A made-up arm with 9 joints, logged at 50 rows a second.
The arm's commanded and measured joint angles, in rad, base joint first. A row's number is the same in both.
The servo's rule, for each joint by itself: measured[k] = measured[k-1] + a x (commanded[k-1-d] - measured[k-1]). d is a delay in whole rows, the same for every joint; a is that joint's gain. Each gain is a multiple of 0.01, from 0.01 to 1. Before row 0 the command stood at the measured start. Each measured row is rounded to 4 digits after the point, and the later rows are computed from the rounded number. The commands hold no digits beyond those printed.
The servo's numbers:
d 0
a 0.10 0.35 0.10 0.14 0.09 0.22 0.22 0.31 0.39
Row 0, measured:
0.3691, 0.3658, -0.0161, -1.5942, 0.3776, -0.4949, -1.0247, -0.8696, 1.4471
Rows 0 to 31, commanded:
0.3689, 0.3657, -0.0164, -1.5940, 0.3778, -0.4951, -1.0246, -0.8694, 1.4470
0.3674, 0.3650, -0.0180, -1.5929, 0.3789, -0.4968, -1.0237, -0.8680, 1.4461
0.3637, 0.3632, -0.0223, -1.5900, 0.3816, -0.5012, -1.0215, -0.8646, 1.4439
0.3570, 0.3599, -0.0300, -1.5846, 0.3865, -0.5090, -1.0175, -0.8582, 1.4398
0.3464, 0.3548, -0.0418, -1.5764, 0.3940, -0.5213, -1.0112, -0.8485, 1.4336
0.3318, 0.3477, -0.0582, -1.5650, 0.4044, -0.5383, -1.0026, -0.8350, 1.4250
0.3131, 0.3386, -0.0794, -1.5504, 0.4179, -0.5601, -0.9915, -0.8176, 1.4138
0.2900, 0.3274, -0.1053, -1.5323, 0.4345, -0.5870, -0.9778, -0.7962, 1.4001
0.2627, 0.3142, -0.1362, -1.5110, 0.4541, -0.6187, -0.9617, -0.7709, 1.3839
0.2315, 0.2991, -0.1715, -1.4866, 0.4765, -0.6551, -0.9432, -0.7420, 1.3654
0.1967, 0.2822, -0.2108, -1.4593, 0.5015, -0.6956, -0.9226, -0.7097, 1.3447
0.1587, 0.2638, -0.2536, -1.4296, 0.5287, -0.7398, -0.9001, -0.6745, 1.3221
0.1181, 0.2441, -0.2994, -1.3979, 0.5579, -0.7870, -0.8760, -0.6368, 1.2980
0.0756, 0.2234, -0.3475, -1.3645, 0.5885, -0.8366, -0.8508, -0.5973, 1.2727
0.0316, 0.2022, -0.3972, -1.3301, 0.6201, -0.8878, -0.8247, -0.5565, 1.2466
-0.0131, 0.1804, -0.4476, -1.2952, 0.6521, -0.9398, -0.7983, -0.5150, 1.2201
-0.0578, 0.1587, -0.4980, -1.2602, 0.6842, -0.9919, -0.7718, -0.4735, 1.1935
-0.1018, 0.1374, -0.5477, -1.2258, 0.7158, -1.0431, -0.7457, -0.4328, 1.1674
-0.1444, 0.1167, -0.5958, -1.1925, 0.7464, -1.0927, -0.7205, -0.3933, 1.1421
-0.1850, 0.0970, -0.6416, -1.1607, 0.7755, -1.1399, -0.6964, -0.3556, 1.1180
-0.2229, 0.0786, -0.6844, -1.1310, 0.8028, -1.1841, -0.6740, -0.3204, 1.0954
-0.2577, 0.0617, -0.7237, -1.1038, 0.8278, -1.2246, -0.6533, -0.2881, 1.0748
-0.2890, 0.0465, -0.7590, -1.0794, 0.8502, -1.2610, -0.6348, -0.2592, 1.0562
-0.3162, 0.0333, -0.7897, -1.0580, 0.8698, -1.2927, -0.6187, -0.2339, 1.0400
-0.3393, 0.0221, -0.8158, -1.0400, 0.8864, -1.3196, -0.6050, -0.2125, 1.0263
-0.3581, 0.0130, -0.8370, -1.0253, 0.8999, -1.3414, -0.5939, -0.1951, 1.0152
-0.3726, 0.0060, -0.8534, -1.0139, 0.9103, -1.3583, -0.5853, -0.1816, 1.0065
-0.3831, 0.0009, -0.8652, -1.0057, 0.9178, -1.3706, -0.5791, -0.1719, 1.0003
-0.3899, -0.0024, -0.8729, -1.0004, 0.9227, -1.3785, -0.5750, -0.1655, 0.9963
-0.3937, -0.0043, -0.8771, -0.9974, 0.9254, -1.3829, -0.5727, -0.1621, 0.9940
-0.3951, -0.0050, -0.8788, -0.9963, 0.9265, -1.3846, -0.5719, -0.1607, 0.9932
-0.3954, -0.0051, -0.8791, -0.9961, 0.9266, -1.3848, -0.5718, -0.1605, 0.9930
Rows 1 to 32, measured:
0.3691, 0.3658, -0.0161, -1.5942, 0.3776, -0.4949, -1.0247, -0.8695, 1.4471
0.3689, 0.3655, -0.0163, -1.5940, 0.3777, -0.4953, -1.0245, -0.8690, 1.4467
0.3684, 0.3647, -0.0169, -1.5934, 0.3781, -0.4966, -1.0238, -0.8676, 1.4456
0.3673, 0.3630, -0.0182, -1.5922, 0.3789, -0.4993, -1.0224, -0.8647, 1.4433
0.3652, 0.3601, -0.0206, -1.5900, 0.3803, -0.5041, -1.0199, -0.8597, 1.4395
0.3619, 0.3558, -0.0244, -1.5865, 0.3825, -0.5116, -1.0161, -0.8520, 1.4338
0.3570, 0.3498, -0.0299, -1.5814, 0.3857, -0.5223, -1.0107, -0.8413, 1.4260
0.3503, 0.3420, -0.0374, -1.5745, 0.3901, -0.5365, -1.0035, -0.8273, 1.4159
0.3415, 0.3323, -0.0473, -1.5656, 0.3959, -0.5546, -0.9943, -0.8098, 1.4034
0.3305, 0.3207, -0.0597, -1.5545, 0.4032, -0.5767, -0.9831, -0.7888, 1.3886
0.3171, 0.3072, -0.0748, -1.5412, 0.4120, -0.6029, -0.9698, -0.7643, 1.3715
0.3013, 0.2920, -0.0927, -1.5256, 0.4225, -0.6330, -0.9545, -0.7365, 1.3522
0.2830, 0.2752, -0.1134, -1.5077, 0.4347, -0.6669, -0.9372, -0.7056, 1.3311
0.2623, 0.2571, -0.1368, -1.4877, 0.4485, -0.7042, -0.9182, -0.6720, 1.3083
0.2392, 0.2379, -0.1628, -1.4656, 0.4639, -0.7446, -0.8976, -0.6362, 1.2842
0.2140, 0.2178, -0.1913, -1.4417, 0.4808, -0.7875, -0.8758, -0.5986, 1.2592
0.1868, 0.1971, -0.2220, -1.4163, 0.4991, -0.8325, -0.8529, -0.5598, 1.2336
0.1579, 0.1762, -0.2546, -1.3896, 0.5186, -0.8788, -0.8293, -0.5204, 1.2078
0.1277, 0.1554, -0.2887, -1.3620, 0.5391, -0.9259, -0.8054, -0.4810, 1.1822
0.0964, 0.1350, -0.3240, -1.3338, 0.5604, -0.9730, -0.7814, -0.4421, 1.1572
0.0645, 0.1153, -0.3600, -1.3054, 0.5822, -1.0194, -0.7578, -0.4044, 1.1331
0.0323, 0.0965, -0.3964, -1.2772, 0.6043, -1.0645, -0.7348, -0.3683, 1.1104
0.0002, 0.0790, -0.4327, -1.2495, 0.6264, -1.1077, -0.7128, -0.3345, 1.0893
-0.0314, 0.0630, -0.4684, -1.2227, 0.6483, -1.1484, -0.6921, -0.3033, 1.0701
-0.0622, 0.0487, -0.5031, -1.1971, 0.6697, -1.1861, -0.6729, -0.2752, 1.0530
-0.0918, 0.0362, -0.5365, -1.1730, 0.6904, -1.2203, -0.6555, -0.2504, 1.0383
-0.1199, 0.0256, -0.5682, -1.1507, 0.7102, -1.2507, -0.6401, -0.2291, 1.0259
-0.1462, 0.0170, -0.5979, -1.1304, 0.7289, -1.2771, -0.6267, -0.2114, 1.0159
-0.1706, 0.0102, -0.6254, -1.1122, 0.7463, -1.2994, -0.6153, -0.1972, 1.0083
-0.1929, 0.0051, -0.6506, -1.0961, 0.7624, -1.3178, -0.6059, -0.1863, 1.0027
-0.2131, 0.0016, -0.6734, -1.0821, 0.7772, -1.3325, -0.5984, -0.1784, 0.9990
-0.2313, -0.0007, -0.6940, -1.0701, 0.7906, -1.3440, -0.5925, -0.1729, 0.9967

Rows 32 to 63, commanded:
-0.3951, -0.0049, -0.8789, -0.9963, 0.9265, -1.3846, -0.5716, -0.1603, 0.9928
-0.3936, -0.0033, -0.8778, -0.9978, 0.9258, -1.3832, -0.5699, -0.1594, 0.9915
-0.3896, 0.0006, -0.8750, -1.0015, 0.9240, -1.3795, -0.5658, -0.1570, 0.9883
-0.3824, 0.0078, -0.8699, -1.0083, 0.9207, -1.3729, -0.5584, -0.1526, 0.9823
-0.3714, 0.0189, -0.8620, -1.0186, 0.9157, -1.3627, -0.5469, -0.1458, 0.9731
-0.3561, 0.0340, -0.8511, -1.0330, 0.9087, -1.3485, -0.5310, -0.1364, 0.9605
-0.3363, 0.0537, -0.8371, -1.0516, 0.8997, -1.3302, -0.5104, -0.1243, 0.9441
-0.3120, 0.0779, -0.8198, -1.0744, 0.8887, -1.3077, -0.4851, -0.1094, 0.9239
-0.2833, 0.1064, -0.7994, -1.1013, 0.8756, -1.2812, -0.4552, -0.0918, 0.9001
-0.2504, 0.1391, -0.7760, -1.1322, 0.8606, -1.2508, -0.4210, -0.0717, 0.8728
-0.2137, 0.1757, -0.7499, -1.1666, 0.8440, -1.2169, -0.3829, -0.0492, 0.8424
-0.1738, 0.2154, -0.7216, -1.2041, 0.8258, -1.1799, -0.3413, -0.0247, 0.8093
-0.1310, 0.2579, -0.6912, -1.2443, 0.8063, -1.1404, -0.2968, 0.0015, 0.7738
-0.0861, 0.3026, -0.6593, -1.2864, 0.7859, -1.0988, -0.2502, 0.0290, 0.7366
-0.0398, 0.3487, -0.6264, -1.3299, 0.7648, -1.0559, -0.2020, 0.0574, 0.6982
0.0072, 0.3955, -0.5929, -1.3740, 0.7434, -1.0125, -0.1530, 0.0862, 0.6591
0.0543, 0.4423, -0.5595, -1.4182, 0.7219, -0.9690, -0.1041, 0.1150, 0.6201
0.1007, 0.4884, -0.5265, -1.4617, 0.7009, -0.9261, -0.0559, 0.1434, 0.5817
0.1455, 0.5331, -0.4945, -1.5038, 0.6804, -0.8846, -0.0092, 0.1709, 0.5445
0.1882, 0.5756, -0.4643, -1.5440, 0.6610, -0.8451, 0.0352, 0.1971, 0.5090
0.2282, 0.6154, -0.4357, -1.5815, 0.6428, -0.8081, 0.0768, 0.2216, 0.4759
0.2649, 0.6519, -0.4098, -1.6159, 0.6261, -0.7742, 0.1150, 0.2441, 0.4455
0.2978, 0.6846, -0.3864, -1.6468, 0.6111, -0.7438, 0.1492, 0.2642, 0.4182
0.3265, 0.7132, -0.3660, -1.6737, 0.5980, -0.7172, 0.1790, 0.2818, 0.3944
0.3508, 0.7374, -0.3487, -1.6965, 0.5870, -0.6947, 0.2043, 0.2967, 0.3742
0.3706, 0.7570, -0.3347, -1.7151, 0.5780, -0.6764, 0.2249, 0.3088, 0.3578
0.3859, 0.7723, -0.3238, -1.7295, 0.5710, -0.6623, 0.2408, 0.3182, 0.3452
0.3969, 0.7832, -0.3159, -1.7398, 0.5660, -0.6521, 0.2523, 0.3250, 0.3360
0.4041, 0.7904, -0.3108, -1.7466, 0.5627, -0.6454, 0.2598, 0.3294, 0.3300
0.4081, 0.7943, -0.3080, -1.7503, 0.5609, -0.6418, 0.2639, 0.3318, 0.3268
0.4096, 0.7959, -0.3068, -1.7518, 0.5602, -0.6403, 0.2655, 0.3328, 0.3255
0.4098, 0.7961, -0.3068, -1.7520, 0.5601, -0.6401, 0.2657, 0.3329, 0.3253
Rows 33 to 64, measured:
-0.2477, -0.0022, -0.7125, -1.0598, 0.8028, -1.3529, -0.5879, -0.1690, 0.9952
-0.2623, -0.0026, -0.7290, -1.0511, 0.8139, -1.3596, -0.5839, -0.1660, 0.9938
-0.2750, -0.0015, -0.7436, -1.0442, 0.8238, -1.3640, -0.5799, -0.1632, 0.9917
-0.2857, 0.0018, -0.7562, -1.0392, 0.8325, -1.3660, -0.5752, -0.1599, 0.9880
-0.2943, 0.0078, -0.7668, -1.0363, 0.8400, -1.3653, -0.5690, -0.1555, 0.9822
-0.3005, 0.0170, -0.7752, -1.0358, 0.8462, -1.3616, -0.5606, -0.1496, 0.9737
-0.3041, 0.0298, -0.7814, -1.0380, 0.8510, -1.3547, -0.5496, -0.1418, 0.9622
-0.3049, 0.0466, -0.7852, -1.0431, 0.8544, -1.3444, -0.5354, -0.1318, 0.9473
-0.3027, 0.0675, -0.7866, -1.0512, 0.8563, -1.3305, -0.5178, -0.1194, 0.9289
-0.2975, 0.0926, -0.7855, -1.0625, 0.8567, -1.3130, -0.4965, -0.1046, 0.9070
-0.2891, 0.1217, -0.7819, -1.0771, 0.8556, -1.2919, -0.4715, -0.0874, 0.8818
-0.2776, 0.1545, -0.7759, -1.0949, 0.8529, -1.2673, -0.4429, -0.0680, 0.8535
-0.2629, 0.1907, -0.7674, -1.1158, 0.8487, -1.2394, -0.4108, -0.0465, 0.8224
-0.2452, 0.2299, -0.7566, -1.1397, 0.8430, -1.2085, -0.3755, -0.0231, 0.7889
-0.2247, 0.2715, -0.7436, -1.1663, 0.8360, -1.1749, -0.3373, 0.0019, 0.7535
-0.2015, 0.3149, -0.7285, -1.1954, 0.8277, -1.1392, -0.2968, 0.0280, 0.7167
-0.1759, 0.3595, -0.7116, -1.2266, 0.8182, -1.1018, -0.2544, 0.0550, 0.6790
-0.1482, 0.4046, -0.6931, -1.2595, 0.8076, -1.0631, -0.2107, 0.0824, 0.6411
-0.1188, 0.4496, -0.6732, -1.2937, 0.7962, -1.0238, -0.1664, 0.1098, 0.6034
-0.0881, 0.4937, -0.6523, -1.3287, 0.7840, -0.9845, -0.1220, 0.1369, 0.5666
-0.0565, 0.5363, -0.6306, -1.3641, 0.7713, -0.9457, -0.0783, 0.1632, 0.5312
-0.0244, 0.5768, -0.6085, -1.3994, 0.7582, -0.9080, -0.0358, 0.1883, 0.4978
0.0078, 0.6145, -0.5863, -1.4340, 0.7450, -0.8719, 0.0049, 0.2118, 0.4668
0.0397, 0.6490, -0.5643, -1.4676, 0.7318, -0.8379, 0.0432, 0.2335, 0.4386
0.0708, 0.6799, -0.5427, -1.4996, 0.7188, -0.8064, 0.0786, 0.2531, 0.4135
0.1008, 0.7069, -0.5219, -1.5298, 0.7061, -0.7778, 0.1108, 0.2704, 0.3918
0.1293, 0.7298, -0.5021, -1.5578, 0.6939, -0.7524, 0.1394, 0.2852, 0.3736
0.1561, 0.7485, -0.4835, -1.5833, 0.6824, -0.7303, 0.1642, 0.2975, 0.3589
0.1809, 0.7632, -0.4662, -1.6062, 0.6716, -0.7116, 0.1852, 0.3074, 0.3476
0.2036, 0.7741, -0.4504, -1.6264, 0.6616, -0.6962, 0.2025, 0.3150, 0.3395
0.2242, 0.7817, -0.4360, -1.6440, 0.6525, -0.6839, 0.2164, 0.3205, 0.3340
0.2428, 0.7867, -0.4231, -1.6591, 0.6442, -0.6743, 0.2272, 0.3243, 0.3306

